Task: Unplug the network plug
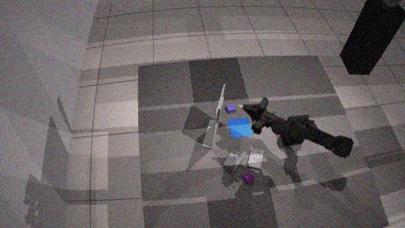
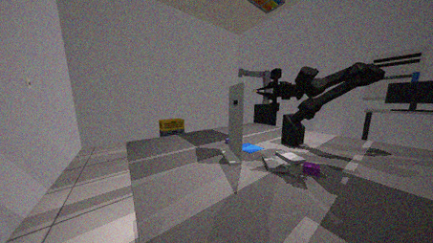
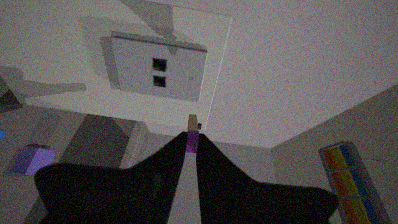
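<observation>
Now: gripper tip 31 cm above the blue square, 7 cm to the left of it and 4 cm past it. Round my gripper tip: network plug (1 cm ahead); upright panel (15 cm below, 11 cm ahead, 3 cm to the right).
</observation>
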